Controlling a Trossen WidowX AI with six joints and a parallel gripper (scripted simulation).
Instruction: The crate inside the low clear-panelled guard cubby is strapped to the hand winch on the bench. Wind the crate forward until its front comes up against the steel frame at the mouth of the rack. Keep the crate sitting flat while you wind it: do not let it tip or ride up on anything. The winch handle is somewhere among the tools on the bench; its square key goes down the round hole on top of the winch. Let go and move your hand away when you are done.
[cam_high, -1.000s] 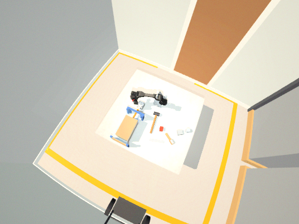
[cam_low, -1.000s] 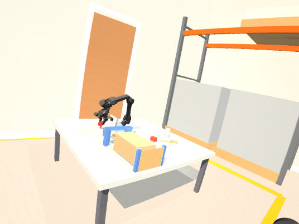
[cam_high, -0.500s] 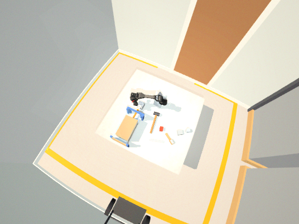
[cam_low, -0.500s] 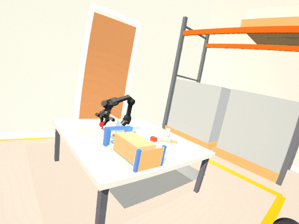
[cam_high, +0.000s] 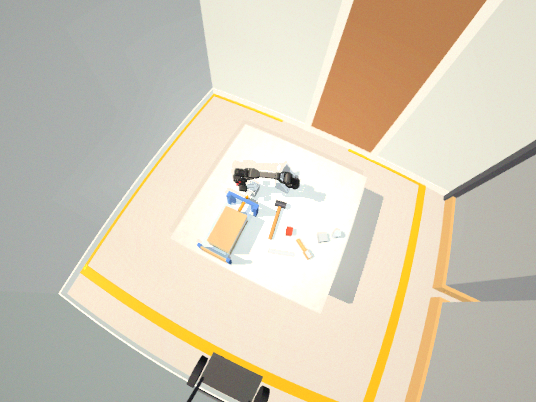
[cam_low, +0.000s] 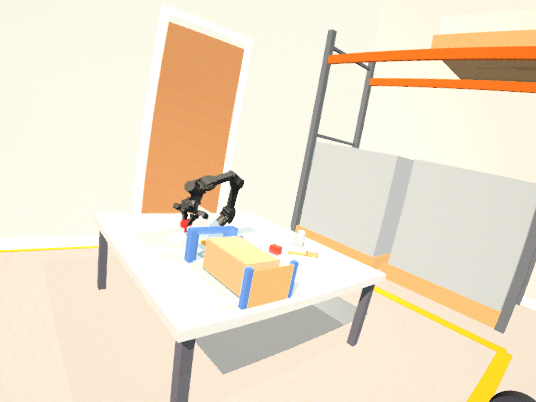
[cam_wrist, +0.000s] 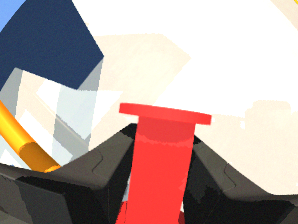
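Now: gripper tip 5 cm to the right of the winch handle, 3 cm above it and 2 cm past it. Round my gripper tip: winch (10 cm to the left, 10 cm below, 6 cm behind); red grip (1 cm to the left, 1 cm behind); cubby (35 cm ahead, 7 cm to the left, 6 cm below).
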